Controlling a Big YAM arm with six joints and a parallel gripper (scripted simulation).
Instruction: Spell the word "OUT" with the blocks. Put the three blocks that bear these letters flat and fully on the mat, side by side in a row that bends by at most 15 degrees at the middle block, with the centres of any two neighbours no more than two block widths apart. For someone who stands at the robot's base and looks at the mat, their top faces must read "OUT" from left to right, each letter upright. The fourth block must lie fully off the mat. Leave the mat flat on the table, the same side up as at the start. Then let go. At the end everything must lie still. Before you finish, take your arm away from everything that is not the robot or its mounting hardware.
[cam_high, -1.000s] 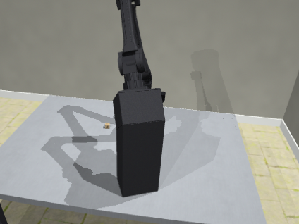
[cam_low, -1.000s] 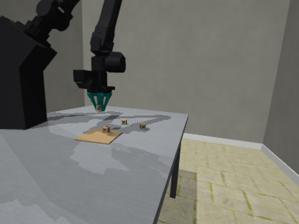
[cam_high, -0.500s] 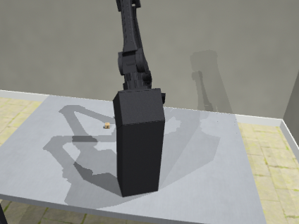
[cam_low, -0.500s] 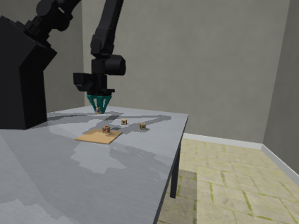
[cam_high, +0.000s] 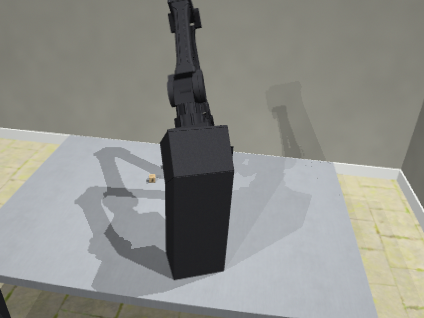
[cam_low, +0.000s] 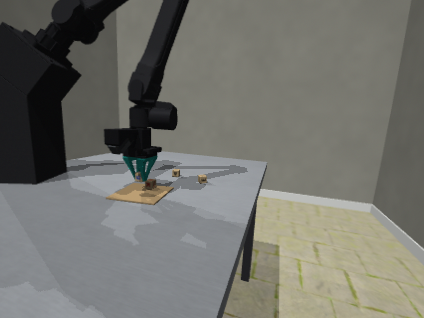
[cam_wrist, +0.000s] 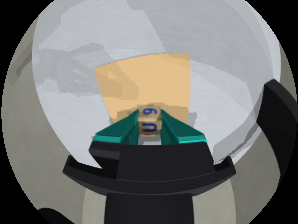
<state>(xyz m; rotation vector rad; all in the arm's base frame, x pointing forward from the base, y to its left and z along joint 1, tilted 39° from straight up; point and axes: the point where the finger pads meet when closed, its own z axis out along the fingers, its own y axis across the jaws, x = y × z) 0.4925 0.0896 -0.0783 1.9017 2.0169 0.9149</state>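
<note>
Right now my hand is 50 mm above the tan mat.
</note>
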